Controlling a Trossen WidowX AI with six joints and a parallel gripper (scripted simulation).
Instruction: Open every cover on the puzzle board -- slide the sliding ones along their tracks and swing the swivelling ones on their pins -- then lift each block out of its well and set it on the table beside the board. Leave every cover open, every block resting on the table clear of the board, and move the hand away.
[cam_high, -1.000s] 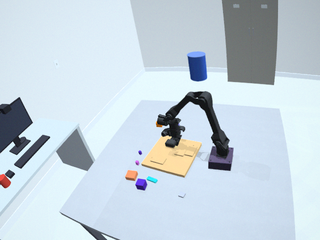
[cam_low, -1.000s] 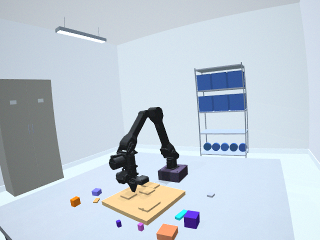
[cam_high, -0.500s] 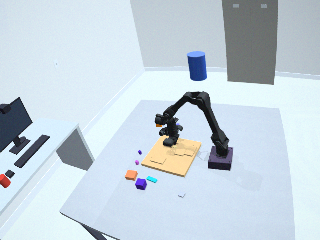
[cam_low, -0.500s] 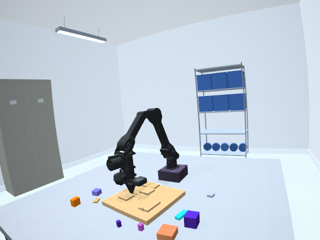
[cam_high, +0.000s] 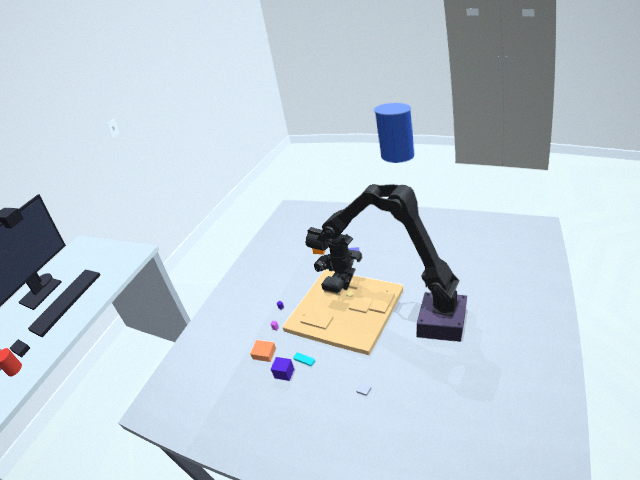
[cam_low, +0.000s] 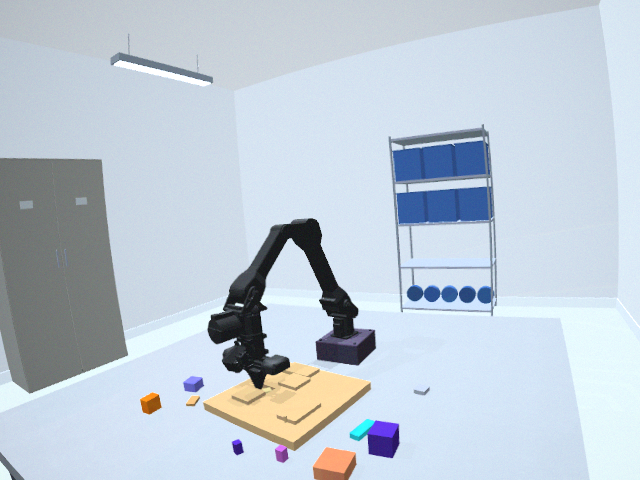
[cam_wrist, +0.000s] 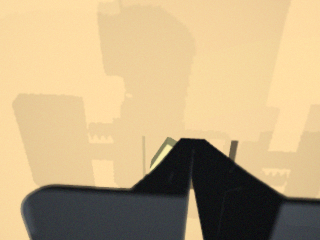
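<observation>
Now: the puzzle board 6 cm to the left of my gripper tip, 5 cm behind it and 1 cm below it. Also, from my gripper tip: purple block (18 cm ahead, 14 cm to the left, 1 cm below); lilac block (20 cm to the right, 8 cm ahead, 1 cm below); magenta block (22 cm to the left, 14 cm ahead, 1 cm below).
</observation>
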